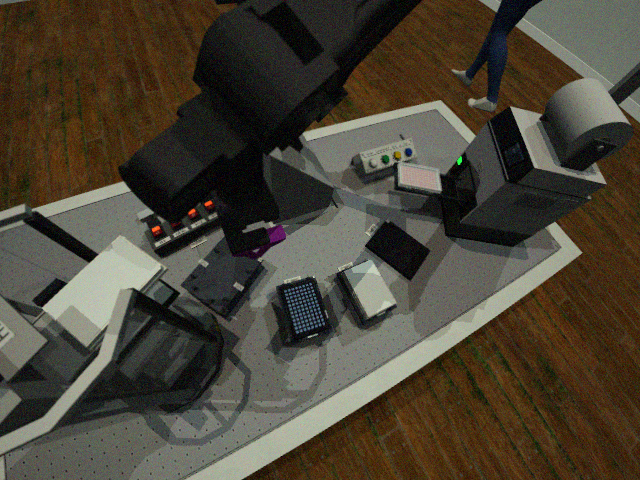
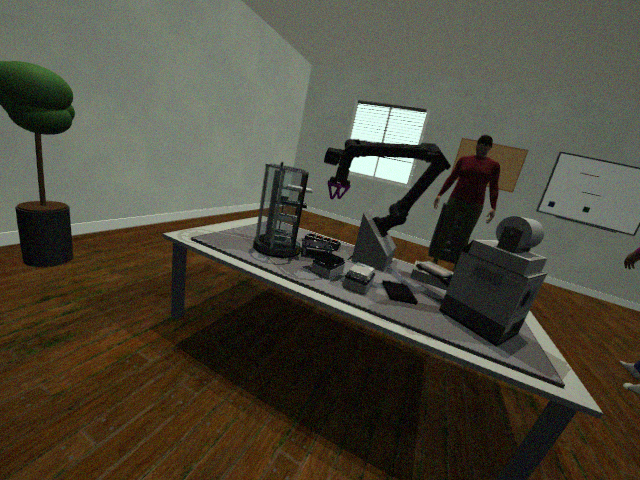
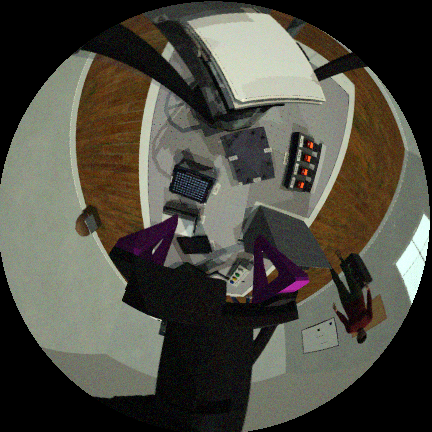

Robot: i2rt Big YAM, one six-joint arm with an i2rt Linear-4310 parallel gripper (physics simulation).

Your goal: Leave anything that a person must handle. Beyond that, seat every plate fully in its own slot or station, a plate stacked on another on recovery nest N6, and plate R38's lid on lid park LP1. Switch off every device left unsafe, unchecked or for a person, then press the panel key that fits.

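Seen in the pictures: gripper, between the fingertips: (image 1: 245, 230) (image 2: 335, 199) (image 3: 218, 228); arm's base, origin of its link: (image 2: 379, 227).
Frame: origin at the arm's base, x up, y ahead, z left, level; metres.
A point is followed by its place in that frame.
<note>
My gripper (image 2: 337, 195) {x 0.134, y 0.336, z -0.162 m} (image 3: 218, 228) {x 0.134, y 0.336, z -0.162 m} is open and empty, high above the table beside the glass tower (image 2: 281, 217) {x 0.005, y 0.500, z -0.340 m}. A white plate-like piece (image 1: 103, 289) {x 0.147, y 0.371, z -0.355 m} (image 2: 298, 189) (image 3: 260, 60) sticks out of the tower's upper part. A plate with blue wells (image 1: 303, 307) {x -0.127, y 0.425, z -0.082 m} (image 3: 192, 184) {x -0.127, y 0.415, z -0.089 m} and a white-topped plate (image 1: 368, 290) {x -0.113, y 0.443, z 0.078 m} (image 2: 360, 271) {x -0.114, y 0.475, z 0.092 m} sit on separate stations. A pink-welled plate (image 1: 418, 177) {x -0.065, y 0.199, z 0.354 m} lies at the grey machine (image 1: 522, 180) {x 0.092, y 0.370, z 0.465 m} (image 2: 485, 289) {x -0.022, y 0.418, z 0.555 m}, which shows a green light. The switch block (image 3: 304, 162) {x -0.155, y 0.089, z -0.307 m} has several orange-lit switches. The key panel (image 1: 387, 156) {x -0.123, y 0.056, z 0.349 m} (image 3: 239, 275) {x -0.122, y 0.054, z 0.334 m} has white, green, yellow and blue keys. Labels are unreadable.
A dark square base (image 1: 224, 279) {x -0.136, y 0.297, z -0.237 m} (image 3: 248, 155) {x -0.136, y 0.284, z -0.233 m} lies between the tower and the switch block. A flat black pad (image 1: 397, 249) {x -0.181, y 0.351, z 0.246 m} (image 2: 399, 291) {x -0.182, y 0.359, z 0.257 m} (image 3: 195, 245) {x -0.181, y 0.338, z 0.244 m} lies near the grey machine. The grey wedge (image 1: 297, 188) {x -0.064, y 0.142, z 0.001 m} (image 2: 373, 245) {x -0.079, y 0.140, z 0.031 m} (image 3: 285, 235) {x -0.040, y 0.083, z -0.073 m} stands at the arm's base. A person (image 2: 473, 191) stands behind the table.
</note>
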